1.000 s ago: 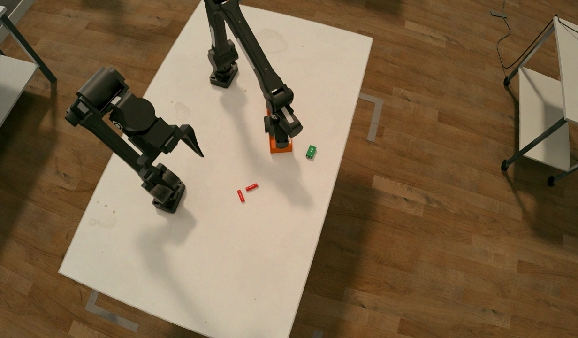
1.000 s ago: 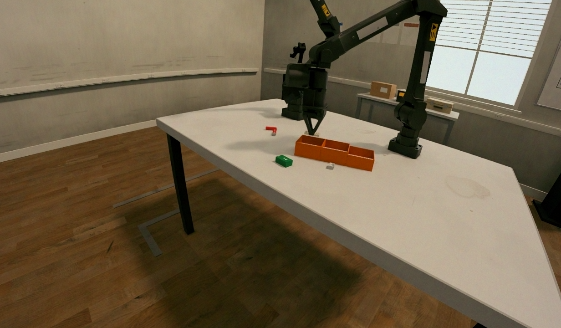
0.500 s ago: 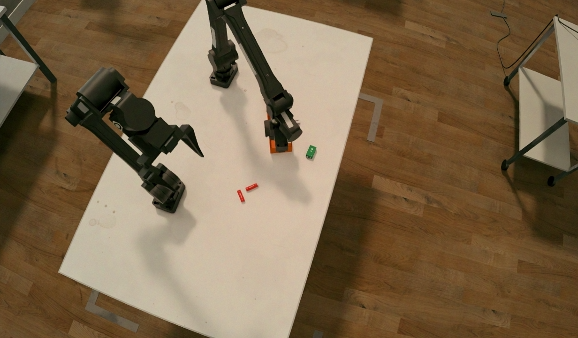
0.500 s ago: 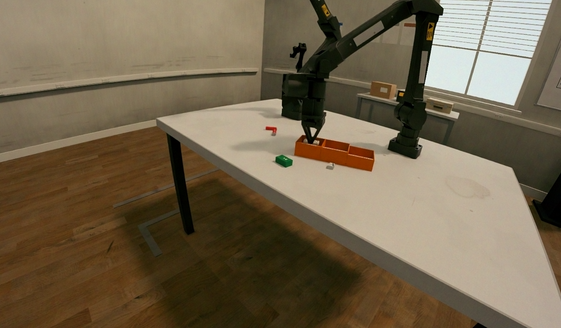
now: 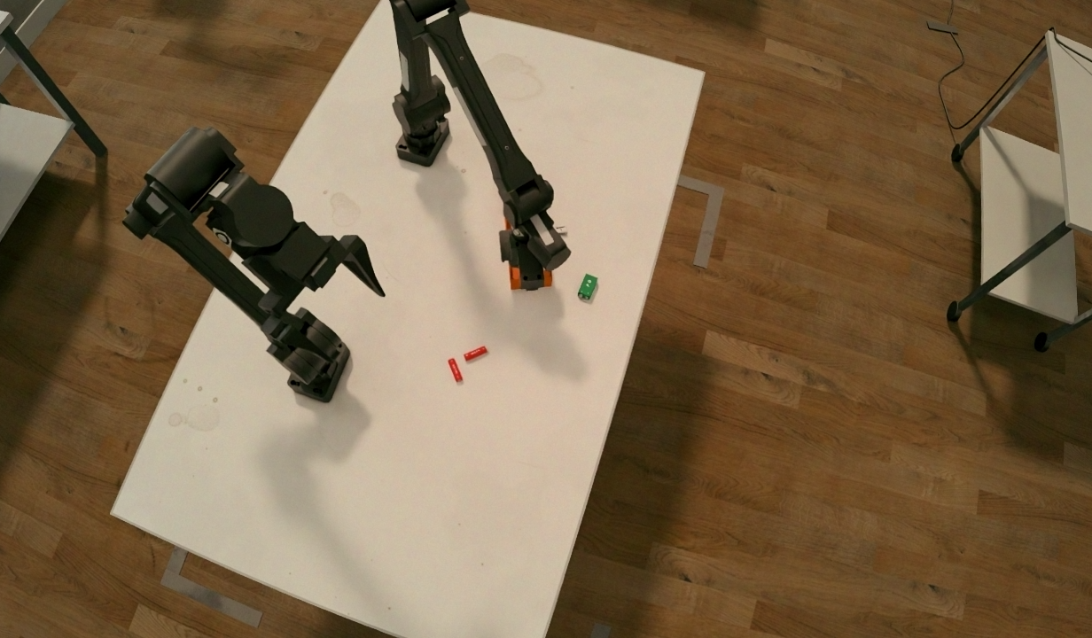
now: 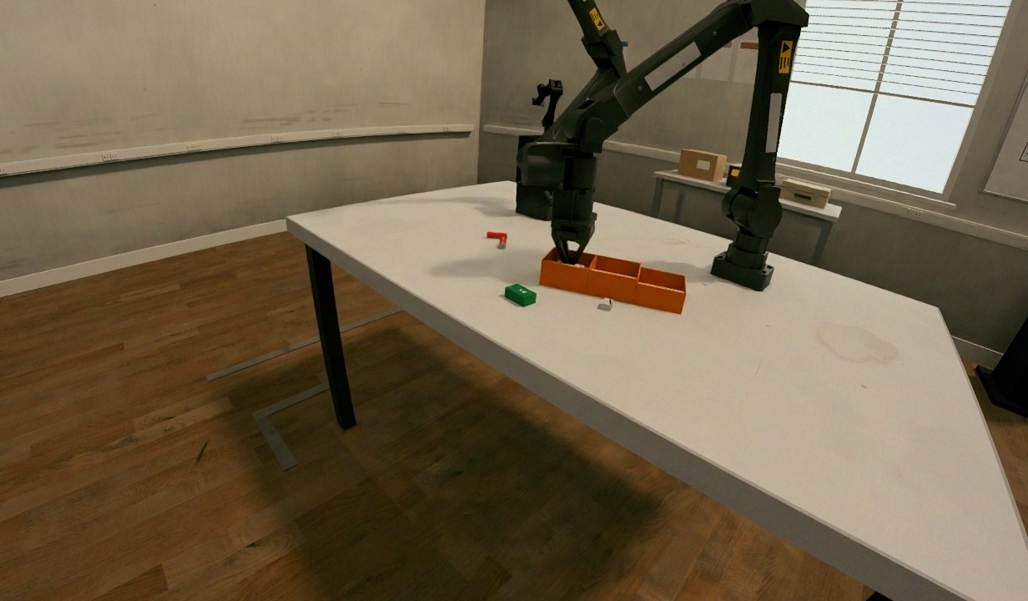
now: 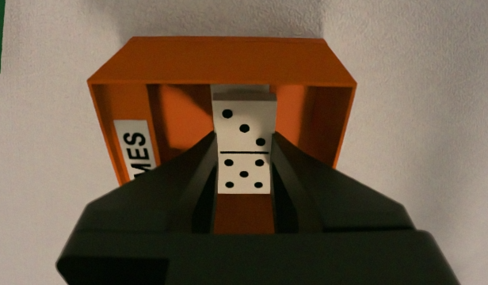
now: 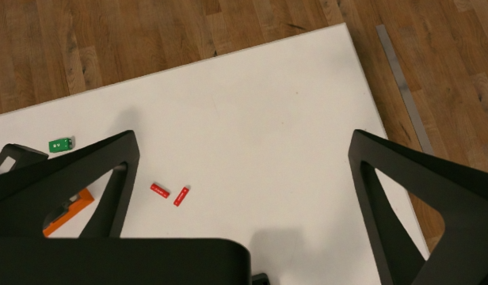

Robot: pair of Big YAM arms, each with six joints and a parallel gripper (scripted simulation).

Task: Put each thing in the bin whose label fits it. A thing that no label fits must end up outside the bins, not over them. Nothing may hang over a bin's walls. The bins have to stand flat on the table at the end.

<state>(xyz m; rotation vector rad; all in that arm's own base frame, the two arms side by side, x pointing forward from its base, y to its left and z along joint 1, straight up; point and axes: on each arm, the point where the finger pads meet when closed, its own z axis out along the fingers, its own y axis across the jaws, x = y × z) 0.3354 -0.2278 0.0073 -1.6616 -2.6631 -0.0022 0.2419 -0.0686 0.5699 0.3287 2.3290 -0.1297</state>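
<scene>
Now: the white sharpener-like block 40 mm ahead of my left hand, 110 mm to the left of it and 20 mm below it. Round my left hand: orange three-compartment bin 30 mm behind, 80 mm to the left, 10 mm below.
</scene>
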